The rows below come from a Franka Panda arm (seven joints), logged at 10 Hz.
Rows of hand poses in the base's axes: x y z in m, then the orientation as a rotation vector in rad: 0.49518, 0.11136, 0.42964, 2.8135, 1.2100, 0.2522; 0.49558, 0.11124, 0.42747, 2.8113, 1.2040, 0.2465; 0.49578, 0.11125, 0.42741, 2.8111, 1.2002, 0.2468; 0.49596, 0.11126, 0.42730, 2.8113, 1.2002, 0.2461; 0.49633, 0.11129, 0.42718, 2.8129, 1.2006, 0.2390; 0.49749, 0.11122, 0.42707, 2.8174, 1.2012, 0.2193; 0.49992, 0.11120, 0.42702, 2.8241, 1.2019, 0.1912; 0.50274, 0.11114, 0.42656, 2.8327, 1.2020, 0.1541; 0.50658, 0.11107, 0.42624, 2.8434, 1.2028, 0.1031; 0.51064, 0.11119, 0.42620, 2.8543, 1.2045, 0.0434; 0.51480, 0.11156, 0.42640, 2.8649, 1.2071, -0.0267; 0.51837, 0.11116, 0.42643, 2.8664, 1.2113, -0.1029
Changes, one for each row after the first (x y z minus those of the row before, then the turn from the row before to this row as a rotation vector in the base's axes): 0.00040, -0.00012, -0.00217, -0.0055, 0.0013, -0.0035; 0.00020, 0.00001, -0.00006, -0.0012, -0.0009, -0.0023; 0.00018, 0.00001, -0.00011, -0.0001, 0.0005, -0.0001; 0.00037, 0.00003, -0.00012, -0.0008, 0.0047, -0.0003; 0.00116, -0.00007, -0.00011, -0.0023, 0.0131, -0.0010; 0.00243, -0.00002, -0.00005, -0.0029, 0.0188, -0.0016; 0.00282, -0.00006, -0.00046, -0.0040, 0.0247, -0.0026; 0.00384, -0.00007, -0.00032, -0.0055, 0.0338, -0.0028; 0.00406, 0.00012, -0.00004, -0.0064, 0.0393, -0.0024; 0.00416, 0.00037, 0.00020, -0.0078, 0.0457, -0.0019; 0.00357, -0.00040, 0.00003, -0.0148, 0.0469, 0.0013
